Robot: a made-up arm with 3 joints. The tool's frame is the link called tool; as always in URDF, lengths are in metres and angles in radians. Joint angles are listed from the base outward.
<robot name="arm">
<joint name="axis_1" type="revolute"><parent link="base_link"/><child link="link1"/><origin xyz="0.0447 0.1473 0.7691"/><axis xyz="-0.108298 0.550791 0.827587"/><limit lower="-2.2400" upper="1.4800"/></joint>
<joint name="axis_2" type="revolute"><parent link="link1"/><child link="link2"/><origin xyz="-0.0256 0.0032 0.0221"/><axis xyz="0 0 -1"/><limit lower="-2.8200" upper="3.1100"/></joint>
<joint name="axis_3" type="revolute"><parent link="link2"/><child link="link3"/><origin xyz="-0.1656 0.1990 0.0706"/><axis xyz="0 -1 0"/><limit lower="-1.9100" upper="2.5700"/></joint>
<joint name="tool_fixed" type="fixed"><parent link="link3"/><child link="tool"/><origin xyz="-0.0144 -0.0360 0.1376" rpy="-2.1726 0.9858 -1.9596"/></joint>
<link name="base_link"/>
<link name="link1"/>
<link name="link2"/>
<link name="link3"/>
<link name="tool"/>
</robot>
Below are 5 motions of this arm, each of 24 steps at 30 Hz.
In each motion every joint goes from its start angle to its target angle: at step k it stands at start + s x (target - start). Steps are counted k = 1, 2, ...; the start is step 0. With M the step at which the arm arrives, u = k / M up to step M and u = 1 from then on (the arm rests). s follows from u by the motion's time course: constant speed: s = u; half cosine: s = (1 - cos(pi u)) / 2; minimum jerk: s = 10 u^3 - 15 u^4 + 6 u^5.
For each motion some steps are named. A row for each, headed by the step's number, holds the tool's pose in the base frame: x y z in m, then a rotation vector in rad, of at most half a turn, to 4 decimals.
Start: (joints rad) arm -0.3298 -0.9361 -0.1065
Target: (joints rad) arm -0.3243 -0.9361 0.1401
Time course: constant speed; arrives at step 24
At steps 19, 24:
19: -0.2677 0.1645 0.9442 -1.0781 1.2693 0.1063
24: -0.2727 0.1599 0.9418 -1.0526 1.2250 0.1085

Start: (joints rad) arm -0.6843 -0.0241 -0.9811
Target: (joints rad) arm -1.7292 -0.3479 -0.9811
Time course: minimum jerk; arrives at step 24
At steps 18, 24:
18: 0.0399 0.3697 0.9121 0.5822 1.9436 -0.3570
24: 0.0490 0.3712 0.9104 0.6455 1.8801 -0.3923

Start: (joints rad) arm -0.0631 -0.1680 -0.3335
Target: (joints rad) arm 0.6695 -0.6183 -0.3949
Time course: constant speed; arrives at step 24
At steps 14, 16, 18, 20, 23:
14: -0.1388 0.1942 1.0325 -1.4670 1.9616 0.3281
16: -0.1323 0.1796 1.0388 -1.5622 1.9332 0.3966
18: -0.1242 0.1654 1.0449 -1.6558 1.9004 0.4668
20: -0.1146 0.1518 1.0507 -1.7476 1.8632 0.5387
23: -0.0975 0.1326 1.0589 -1.8817 1.7987 0.6494

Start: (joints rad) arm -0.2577 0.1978 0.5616
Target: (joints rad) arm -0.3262 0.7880 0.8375
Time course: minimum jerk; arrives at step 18
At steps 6, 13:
6: -0.1425 0.4269 0.9426 -0.0319 1.1803 -0.8370
13: -0.0304 0.4736 0.9404 0.2500 1.0338 -1.2357

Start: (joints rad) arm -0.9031 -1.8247 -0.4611
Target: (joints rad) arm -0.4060 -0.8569 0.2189
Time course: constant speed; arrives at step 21
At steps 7, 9, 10, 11, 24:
7: -0.2651 0.1624 0.8859 -1.4498 1.2560 -0.0014
9: -0.2689 0.1645 0.8917 -1.3663 1.2457 0.0142
10: -0.2708 0.1659 0.8945 -1.3249 1.2406 0.0198
11: -0.2725 0.1674 0.8973 -1.2839 1.2356 0.0239
24: -0.2843 0.1952 0.9233 -0.9016 1.1820 -0.0130

